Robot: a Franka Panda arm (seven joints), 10 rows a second.
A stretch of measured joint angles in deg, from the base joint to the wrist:
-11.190, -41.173, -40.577, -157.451, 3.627, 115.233, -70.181
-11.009, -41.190, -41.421, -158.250, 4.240, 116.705, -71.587
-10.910, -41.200, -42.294, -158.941, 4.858, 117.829, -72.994
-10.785, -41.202, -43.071, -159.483, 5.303, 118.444, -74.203
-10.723, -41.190, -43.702, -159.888, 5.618, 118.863, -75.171
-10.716, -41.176, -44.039, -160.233, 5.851, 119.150, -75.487
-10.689, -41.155, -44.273, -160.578, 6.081, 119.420, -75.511
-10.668, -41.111, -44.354, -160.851, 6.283, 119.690, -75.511
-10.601, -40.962, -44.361, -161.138, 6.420, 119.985, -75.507
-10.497, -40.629, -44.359, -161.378, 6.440, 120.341, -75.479
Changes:
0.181, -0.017, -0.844, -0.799, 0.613, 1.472, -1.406
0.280, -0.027, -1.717, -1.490, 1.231, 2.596, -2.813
0.405, -0.029, -2.494, -2.032, 1.676, 3.211, -4.022
0.467, -0.017, -3.125, -2.437, 1.991, 3.630, -4.990
0.474, -0.003, -3.462, -2.782, 2.224, 3.917, -5.306
0.501, 0.018, -3.696, -3.127, 2.454, 4.187, -5.330
0.522, 0.062, -3.777, -3.400, 2.656, 4.457, -5.330
0.589, 0.211, -3.784, -3.687, 2.793, 4.752, -5.326
0.693, 0.544, -3.782, -3.927, 2.813, 5.108, -5.298

